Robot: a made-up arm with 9 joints. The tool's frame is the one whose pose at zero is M.
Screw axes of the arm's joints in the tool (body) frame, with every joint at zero. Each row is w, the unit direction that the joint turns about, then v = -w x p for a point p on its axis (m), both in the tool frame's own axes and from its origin. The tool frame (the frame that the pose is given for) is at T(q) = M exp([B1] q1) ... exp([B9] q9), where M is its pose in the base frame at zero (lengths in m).
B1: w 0 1 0 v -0.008 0 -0.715
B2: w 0 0 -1 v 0.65 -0.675 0
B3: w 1 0 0 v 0 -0.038 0.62
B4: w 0 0 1 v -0.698 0.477 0
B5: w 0 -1 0 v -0.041 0 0.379
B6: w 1 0 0 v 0 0.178 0.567
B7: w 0 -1 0 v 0.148 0 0.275
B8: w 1 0 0 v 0 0.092 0.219
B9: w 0 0 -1 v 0.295 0.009 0
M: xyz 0.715 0.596 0.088 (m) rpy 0 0 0 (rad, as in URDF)
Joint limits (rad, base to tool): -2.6..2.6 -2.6..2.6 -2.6..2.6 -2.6..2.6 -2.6..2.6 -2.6..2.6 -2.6..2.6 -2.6..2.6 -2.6..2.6
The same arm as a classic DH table. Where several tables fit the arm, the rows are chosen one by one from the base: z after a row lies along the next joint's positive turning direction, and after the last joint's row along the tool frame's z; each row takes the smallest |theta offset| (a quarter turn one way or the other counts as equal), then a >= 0, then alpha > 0; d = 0 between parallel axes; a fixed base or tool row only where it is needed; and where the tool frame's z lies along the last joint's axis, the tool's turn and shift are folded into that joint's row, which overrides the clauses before.
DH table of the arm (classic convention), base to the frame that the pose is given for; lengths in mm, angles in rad. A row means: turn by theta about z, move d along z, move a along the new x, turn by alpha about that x. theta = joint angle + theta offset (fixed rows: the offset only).
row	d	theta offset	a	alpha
base (fixed)	96.0	0.0000	0.0	-1.5708
joint 1	-54.0	0.0000	40.0	-1.5708
joint 2	46.0	-1.5708	30.0	-1.5708
joint 3	198.0	0.0000	-78.0	-1.5708
joint 4	-3.0	-1.5708	98.0	1.5708
joint 5	-131.0	1.5708	219.0	1.5708
joint 6	104.0	0.0000	-30.0	-1.5708
joint 7	-348.0	0.0000	-56.0	1.5708
joint 8	284.0	1.5708	76.0	-1.5708
joint 9	0.0	-0.0305	-295.1	3.1416
tool (fixed)	-92.0	1.5403	0.0	0.0000
Joint limits (rad, base to tool): -2.6000..2.6000 -2.6000..2.6000 -2.6000..2.6000 -2.6000..2.6000 -2.6000..2.6000 -2.6000..2.6000 -2.6000..2.6000 -2.6000..2.6000 -2.6000..2.6000

